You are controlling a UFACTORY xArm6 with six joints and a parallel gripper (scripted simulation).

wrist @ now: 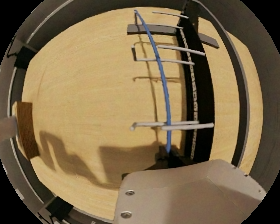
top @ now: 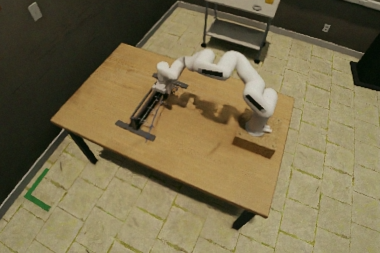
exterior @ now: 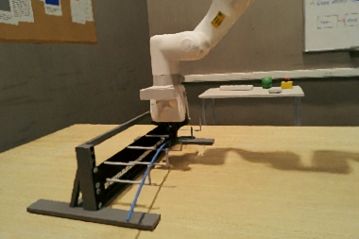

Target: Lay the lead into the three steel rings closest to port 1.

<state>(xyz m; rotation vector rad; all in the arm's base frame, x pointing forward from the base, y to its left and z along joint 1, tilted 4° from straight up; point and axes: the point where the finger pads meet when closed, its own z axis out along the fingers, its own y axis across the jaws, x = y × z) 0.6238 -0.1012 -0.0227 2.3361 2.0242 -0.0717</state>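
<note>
Right now my hand is 8 cm short of the dark free-standing rack, 4 cm to the right of it and 1 cm above it.
</note>
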